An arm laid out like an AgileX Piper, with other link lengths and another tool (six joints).
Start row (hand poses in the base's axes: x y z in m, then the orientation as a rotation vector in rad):
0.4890 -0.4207 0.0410 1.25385 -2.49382 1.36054
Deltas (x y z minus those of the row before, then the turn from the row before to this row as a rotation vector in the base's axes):
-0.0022 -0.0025 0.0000 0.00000 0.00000 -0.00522
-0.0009 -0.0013 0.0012 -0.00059 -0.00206 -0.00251
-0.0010 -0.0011 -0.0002 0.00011 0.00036 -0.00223
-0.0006 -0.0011 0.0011 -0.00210 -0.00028 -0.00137
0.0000 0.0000 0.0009 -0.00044 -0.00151 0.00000
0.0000 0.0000 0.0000 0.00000 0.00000 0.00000
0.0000 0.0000 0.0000 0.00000 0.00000 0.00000
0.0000 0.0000 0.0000 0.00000 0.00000 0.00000
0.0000 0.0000 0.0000 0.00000 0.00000 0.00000
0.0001 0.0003 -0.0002 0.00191 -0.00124 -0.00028
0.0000 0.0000 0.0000 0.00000 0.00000 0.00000
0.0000 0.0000 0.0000 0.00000 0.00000 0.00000
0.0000 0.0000 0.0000 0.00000 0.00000 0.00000
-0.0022 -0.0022 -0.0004 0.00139 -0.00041 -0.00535
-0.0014 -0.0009 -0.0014 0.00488 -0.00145 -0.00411
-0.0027 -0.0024 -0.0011 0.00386 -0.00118 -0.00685
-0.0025 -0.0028 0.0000 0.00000 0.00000 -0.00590
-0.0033 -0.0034 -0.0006 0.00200 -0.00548 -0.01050
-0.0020 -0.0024 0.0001 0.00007 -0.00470 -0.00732
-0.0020 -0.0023 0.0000 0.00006 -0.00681 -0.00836
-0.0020 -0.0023 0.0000 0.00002 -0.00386 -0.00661
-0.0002 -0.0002 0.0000 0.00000 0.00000 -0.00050
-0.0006 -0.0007 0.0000 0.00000 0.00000 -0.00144
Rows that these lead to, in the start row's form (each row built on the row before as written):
0.4868 -0.4232 0.0410 1.24644 -2.49530 1.35942
0.4859 -0.4245 0.0422 1.24201 -2.49677 1.36150
0.4849 -0.4256 0.0420 1.23900 -2.49726 1.36055
0.4843 -0.4267 0.0431 1.23656 -2.49574 1.36279
0.4843 -0.4267 0.0440 1.23592 -2.49630 1.36472
0.4843 -0.4267 0.0440 1.23592 -2.49630 1.36472
0.4843 -0.4267 0.0440 1.23592 -2.49630 1.36472
0.4843 -0.4267 0.0440 1.23592 -2.49630 1.36472
0.4843 -0.4267 0.0440 1.23592 -2.49630 1.36472
0.4844 -0.4264 0.0438 1.23541 -2.49909 1.36379
0.4844 -0.4264 0.0438 1.23541 -2.49909 1.36379
0.4844 -0.4264 0.0438 1.23541 -2.49909 1.36379
0.4844 -0.4264 0.0438 1.23541 -2.49909 1.36379
0.4822 -0.4286 0.0434 1.22792 -2.50220 1.36152
0.4808 -0.4295 0.0420 1.22243 -2.50909 1.35672
0.4781 -0.4319 0.0409 1.21294 -2.51550 1.35216
0.4756 -0.4347 0.0409 1.20455 -2.51704 1.35089
0.4723 -0.4381 0.0403 1.18792 -2.52536 1.35159
0.4703 -0.4405 0.0404 1.17574 -2.53040 1.35433
0.4683 -0.4428 0.0404 1.16124 -2.53706 1.35880
0.4663 -0.4451 0.0404 1.15032 -2.54122 1.36092
0.4661 -0.4453 0.0404 1.14961 -2.54133 1.36081
0.4655 -0.4460 0.0404 1.14755 -2.54166 1.36050

